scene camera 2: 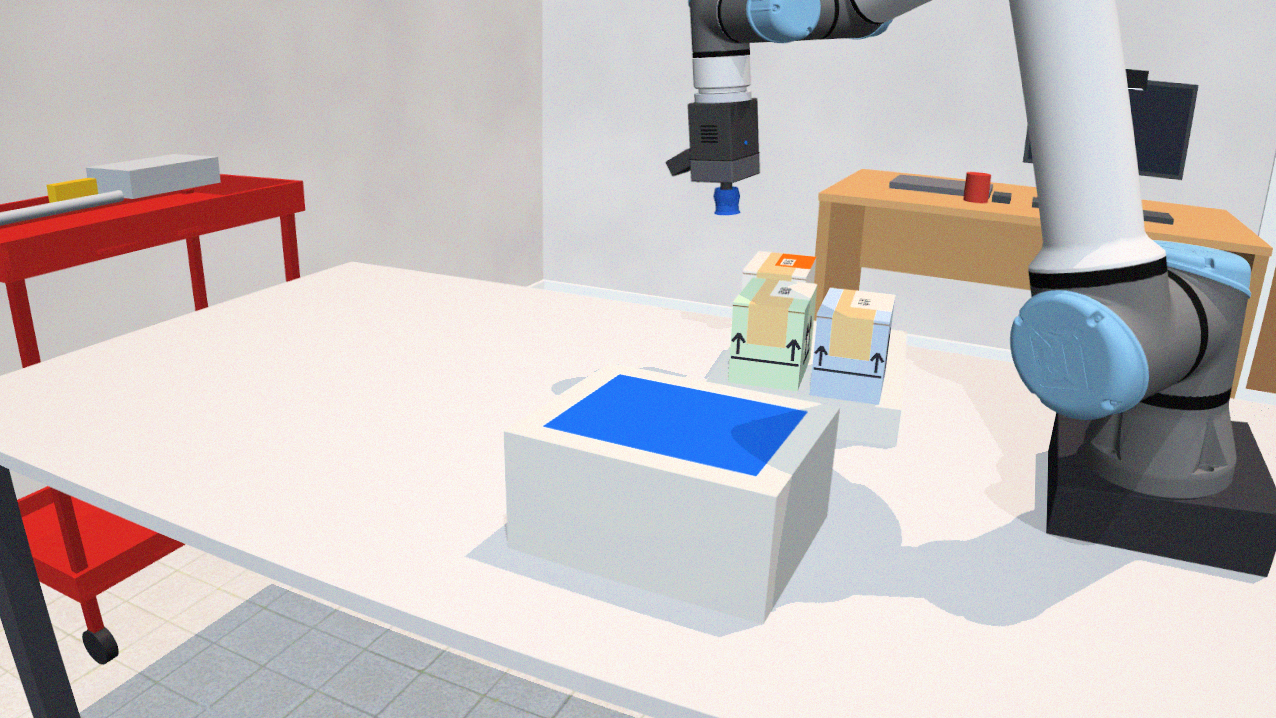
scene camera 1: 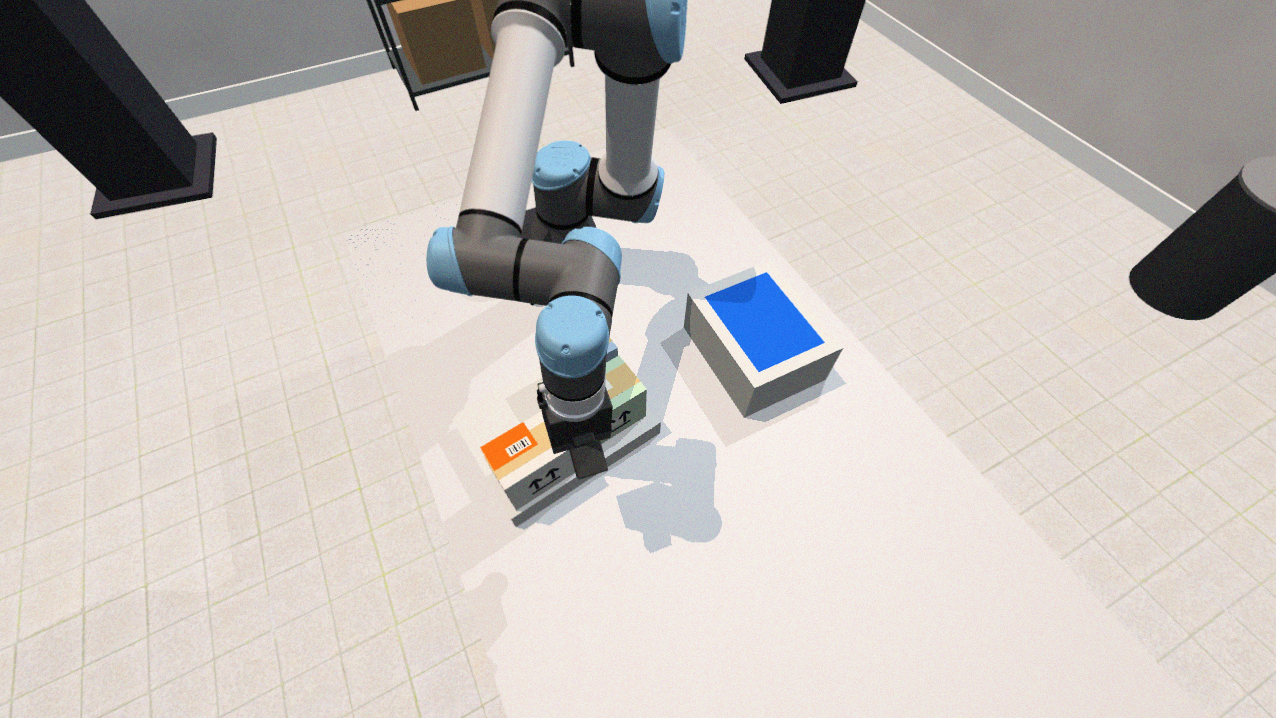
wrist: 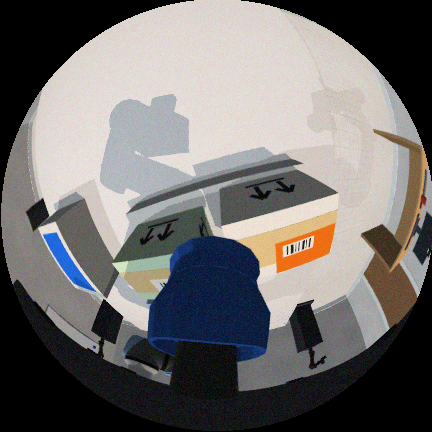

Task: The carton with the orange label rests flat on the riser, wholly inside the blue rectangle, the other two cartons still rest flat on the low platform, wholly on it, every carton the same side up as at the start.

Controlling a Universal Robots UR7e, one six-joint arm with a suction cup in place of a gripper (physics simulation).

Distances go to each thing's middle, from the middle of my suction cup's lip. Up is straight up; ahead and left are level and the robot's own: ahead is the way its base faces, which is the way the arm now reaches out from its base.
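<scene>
My suction cup is 2 cm to the left of the low platform [scene camera 1: 487, 419], 14 cm past it and 22 cm above it. The riser [scene camera 2: 709, 494], measured from my suction cup, is 42 cm to the left, 18 cm behind and 18 cm below.
</scene>
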